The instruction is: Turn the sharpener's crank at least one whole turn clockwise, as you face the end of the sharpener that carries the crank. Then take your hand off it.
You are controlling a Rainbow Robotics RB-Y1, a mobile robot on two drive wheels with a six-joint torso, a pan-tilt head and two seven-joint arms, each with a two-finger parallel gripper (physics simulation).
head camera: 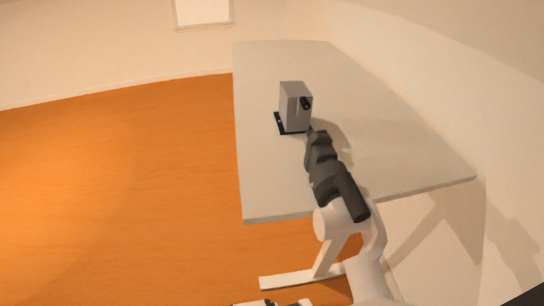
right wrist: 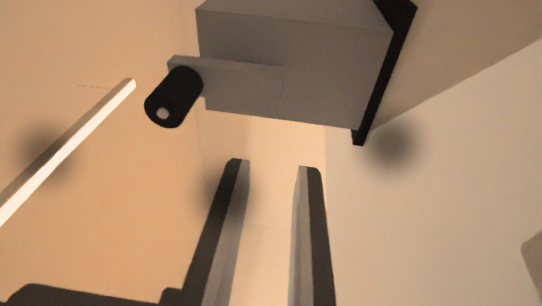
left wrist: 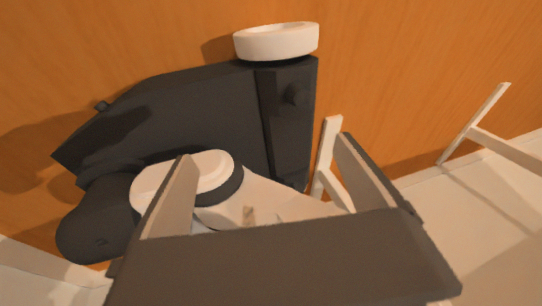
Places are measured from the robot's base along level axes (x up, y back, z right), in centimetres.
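Pixels of known places: left gripper, fingertip midpoint: (left wrist: pixel 263 153); right gripper, fingertip midpoint: (head camera: pixel 308 134) (right wrist: pixel 272 178).
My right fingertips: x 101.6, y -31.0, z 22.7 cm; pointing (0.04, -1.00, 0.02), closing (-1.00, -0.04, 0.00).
Observation:
Behind a point stands the place of what it marks.
The grey box-shaped sharpener (head camera: pixel 295 114) @[x 103.2, y -38.5, z 21.7 cm] (right wrist: pixel 300 65) @[x 101.0, y -40.3, z 24.1 cm] stands on its black base plate (head camera: pixel 278 125) @[x 95.8, y -44.6, z 18.3 cm] (right wrist: pixel 382 87) @[x 95.3, y -40.3, z 23.3 cm] on the table. Its crank arm (right wrist: pixel 245 80) points toward the top of the sharpener, and the black crank knob (head camera: pixel 305 103) @[x 108.9, y -34.7, z 22.5 cm] (right wrist: pixel 172 97) @[x 107.4, y -34.6, z 23.8 cm] sits at the arm's upper end. My right gripper (head camera: pixel 315 132) @[x 101.6, y -31.0, z 22.7 cm] (right wrist: pixel 272 178) @[x 101.6, y -31.0, z 22.7 cm] is open by a narrow gap, with nothing between its fingers. It is close to the sharpener's crank end, below the knob, and apart from the knob in the right wrist view. My left gripper (left wrist: pixel 263 153) @[x 46.5, y 13.0, z -25.2 cm] is wide open and empty, away from the sharpener.
The pale table (head camera: pixel 270 180) @[x 95.0, y -23.1, z 11.0 cm] runs along the right wall. Its white leg (head camera: pixel 327 257) @[x 33.3, y -22.3, z 39.8 cm] stands under the near end. In the left wrist view, the robot's dark base (left wrist: pixel 200 110) @[x 16.9, y 21.5, z -16.3 cm] with a white wheel (left wrist: pixel 276 45) stands on the orange floor beside white table legs (left wrist: pixel 328 142).

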